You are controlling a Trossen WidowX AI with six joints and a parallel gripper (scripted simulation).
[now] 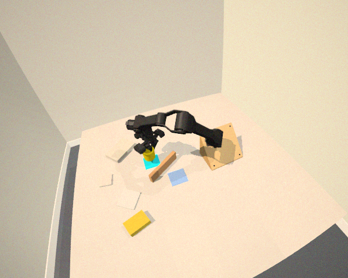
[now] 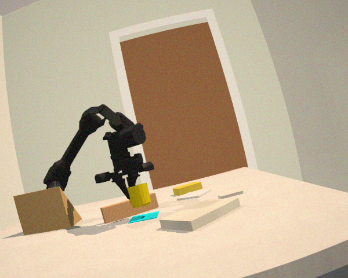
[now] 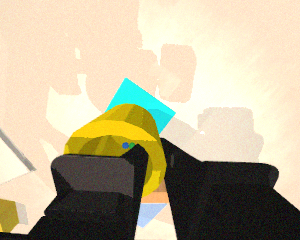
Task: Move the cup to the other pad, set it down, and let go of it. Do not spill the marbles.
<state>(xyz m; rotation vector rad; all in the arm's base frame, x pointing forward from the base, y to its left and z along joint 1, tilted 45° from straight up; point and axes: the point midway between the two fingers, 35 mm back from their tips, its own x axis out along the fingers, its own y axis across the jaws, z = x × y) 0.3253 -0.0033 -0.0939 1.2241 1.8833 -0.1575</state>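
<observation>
My gripper tip is now 90 mm to the right of the wooden bar, 50 mm above it and 40 mm past it. From my gripper tip the other things lie so: light blue pad (170 mm to the left, 100 mm behind, 80 mm below); yellow cup (20 mm to the left, 20 mm ahead).
</observation>
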